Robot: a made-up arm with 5 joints.
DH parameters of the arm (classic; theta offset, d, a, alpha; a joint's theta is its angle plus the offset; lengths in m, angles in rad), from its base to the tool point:
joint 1: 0 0.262 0 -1.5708
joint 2: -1.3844 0 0.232 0
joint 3: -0.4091 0 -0.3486 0
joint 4: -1.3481 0 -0.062 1.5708
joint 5: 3.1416 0.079 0 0
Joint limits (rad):
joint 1: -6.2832..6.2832
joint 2: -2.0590..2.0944
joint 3: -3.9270..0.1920
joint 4: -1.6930..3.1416
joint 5: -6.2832..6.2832
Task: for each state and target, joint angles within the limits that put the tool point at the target. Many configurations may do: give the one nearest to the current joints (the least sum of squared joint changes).
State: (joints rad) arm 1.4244 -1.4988 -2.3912 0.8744 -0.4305
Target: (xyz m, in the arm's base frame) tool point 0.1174 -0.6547 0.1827
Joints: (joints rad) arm 1.7482 -1.9990 -2.6479 0.9115 -0.4305
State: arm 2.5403 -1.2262 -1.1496 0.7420 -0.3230
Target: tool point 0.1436 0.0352 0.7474
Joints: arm 3.3820 -1.5533 -1.2529 0.7415 -0.3230
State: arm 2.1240 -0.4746 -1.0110 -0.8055 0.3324
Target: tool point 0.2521 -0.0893 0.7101
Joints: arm 2.8012 -1.4008 -1.3800 -1.0466 0.3324
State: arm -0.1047 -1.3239 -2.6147 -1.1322 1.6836
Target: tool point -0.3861 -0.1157 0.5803
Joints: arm 0.2912 -0.7341 -3.0728 -1.6930 1.6836
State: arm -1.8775 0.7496 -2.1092 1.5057 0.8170
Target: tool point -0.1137 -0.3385 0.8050
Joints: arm -1.8949 0.1995 -2.6007 1.2426 0.8170
